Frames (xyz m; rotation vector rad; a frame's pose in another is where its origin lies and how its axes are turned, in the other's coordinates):
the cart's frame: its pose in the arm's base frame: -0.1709 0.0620 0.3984 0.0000 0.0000 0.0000
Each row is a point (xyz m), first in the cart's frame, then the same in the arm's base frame.
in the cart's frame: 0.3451 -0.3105 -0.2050
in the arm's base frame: 0.1742 -0.2485 0.1934
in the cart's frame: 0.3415 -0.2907 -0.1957
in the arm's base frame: 0.1706 -0.2287 0.2027
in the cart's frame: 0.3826 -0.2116 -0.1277
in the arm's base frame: 0.2117 -0.1496 0.2707
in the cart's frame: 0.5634 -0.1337 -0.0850
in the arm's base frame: 0.3925 -0.0717 0.3134
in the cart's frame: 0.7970 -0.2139 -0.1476
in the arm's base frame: 0.6261 -0.1519 0.2508
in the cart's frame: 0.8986 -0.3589 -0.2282
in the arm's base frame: 0.7277 -0.2969 0.1702
